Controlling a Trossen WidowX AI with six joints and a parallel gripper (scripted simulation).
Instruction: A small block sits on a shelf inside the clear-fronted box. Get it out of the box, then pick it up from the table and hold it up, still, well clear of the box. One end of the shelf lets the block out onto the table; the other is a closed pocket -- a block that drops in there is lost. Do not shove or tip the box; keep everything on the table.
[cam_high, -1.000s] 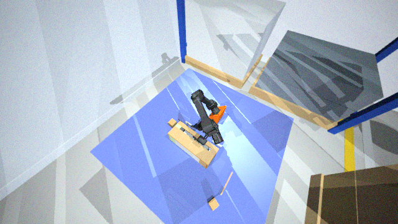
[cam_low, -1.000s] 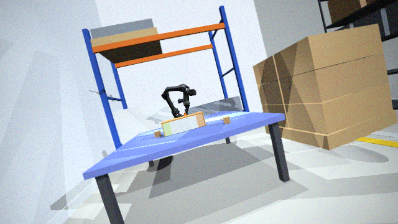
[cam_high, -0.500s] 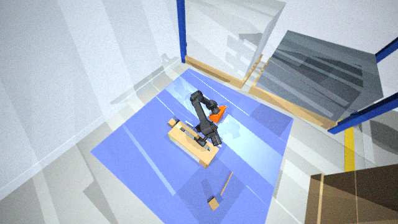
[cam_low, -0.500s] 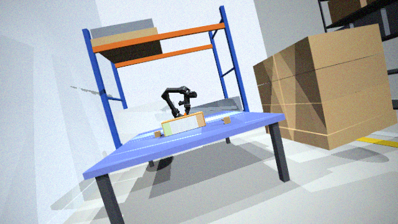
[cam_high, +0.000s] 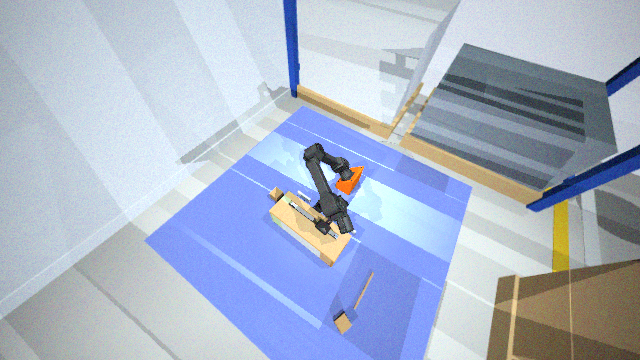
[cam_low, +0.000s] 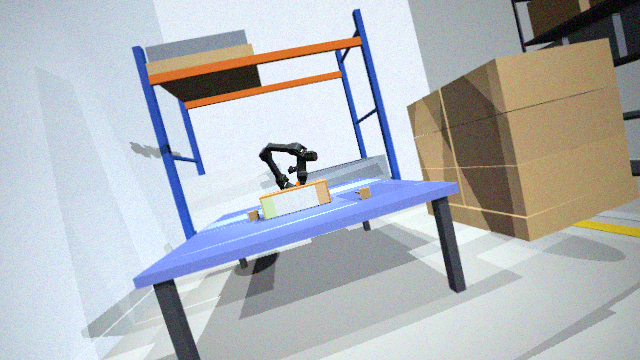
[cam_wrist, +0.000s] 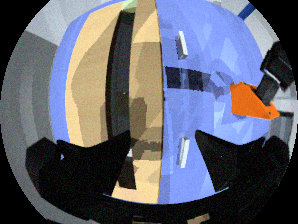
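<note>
Right now the tan box is 3 cm ahead of my gripper tip, 6 cm to the right of it and 5 cm below it. The rest, counted from my gripper tip: thin tan stick 15 cm ahead, 30 cm to the left, 11 cm below.
</note>
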